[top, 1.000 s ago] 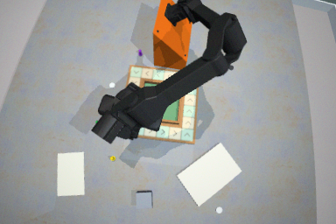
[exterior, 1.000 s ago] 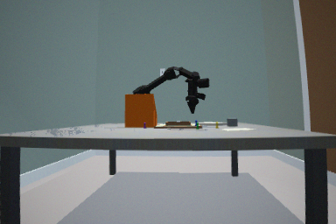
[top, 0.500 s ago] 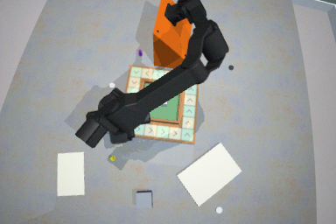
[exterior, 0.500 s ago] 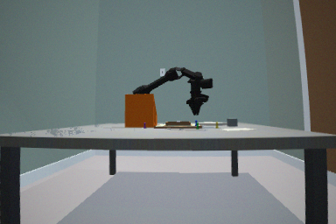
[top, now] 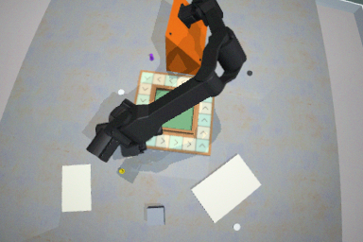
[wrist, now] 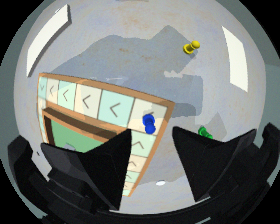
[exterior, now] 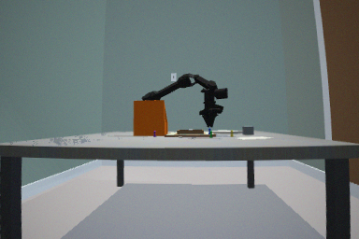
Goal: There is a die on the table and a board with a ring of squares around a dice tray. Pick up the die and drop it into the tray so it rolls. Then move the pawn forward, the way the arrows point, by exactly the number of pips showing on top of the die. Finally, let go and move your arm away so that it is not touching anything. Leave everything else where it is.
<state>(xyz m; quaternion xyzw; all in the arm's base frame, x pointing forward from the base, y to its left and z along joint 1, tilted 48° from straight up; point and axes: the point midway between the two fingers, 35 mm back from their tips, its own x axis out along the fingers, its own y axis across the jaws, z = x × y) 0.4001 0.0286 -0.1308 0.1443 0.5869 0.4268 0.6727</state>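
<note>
The blue pawn lies 2 cm below my gripper tip. The rest, counted from my gripper tip: green pawn 1 cm ahead, 10 cm to the right, 4 cm below; yellow pawn 12 cm ahead, 2 cm to the right, 4 cm below; green dice tray 12 cm behind, 10 cm to the left, 4 cm below.
</note>
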